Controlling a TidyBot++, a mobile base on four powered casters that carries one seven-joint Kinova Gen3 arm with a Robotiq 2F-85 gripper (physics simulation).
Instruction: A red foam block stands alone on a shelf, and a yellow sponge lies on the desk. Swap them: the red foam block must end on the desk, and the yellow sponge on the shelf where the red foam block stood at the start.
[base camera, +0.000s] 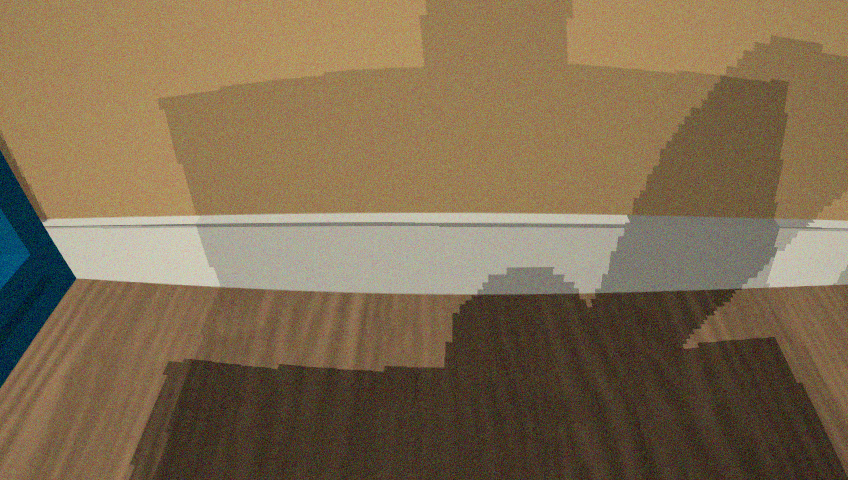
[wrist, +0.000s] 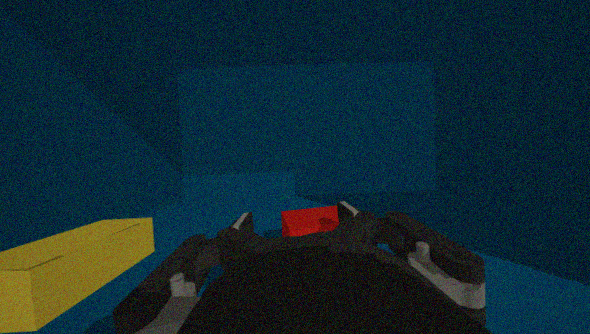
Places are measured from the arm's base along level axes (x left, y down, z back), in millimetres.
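Where they show: gripper, fingertip midpoint: (wrist: 295, 216).
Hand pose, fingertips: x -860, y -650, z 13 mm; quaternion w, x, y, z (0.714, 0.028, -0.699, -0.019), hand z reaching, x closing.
Note:
Each offset is from my fingertips to the centre of the thing.
The red foam block @(dx -30, dy +33, dz +33 mm) (wrist: 309, 222) shows in the wrist view, low and right of the middle, on a blue surface inside a blue compartment. The gripper hides its lower part. The yellow sponge @(dx -8, dy +33, dz -216 mm) (wrist: 92, 265) lies in the same blue compartment, at the lower left of the wrist view, left of the gripper and apart from it. My gripper (wrist: 295, 216) is open and empty. The block shows between its fingertips, nearer the right one; whether they touch is unclear. Neither object shows in the base camera view.
Blue walls stand left and right of the gripper, with a blue back panel (wrist: 310, 125) beyond it. In the base camera view, a blue furniture side (base camera: 44, 261) stands at the left edge, and a tan wall (base camera: 297, 35) with a white baseboard (base camera: 130, 255) runs across.

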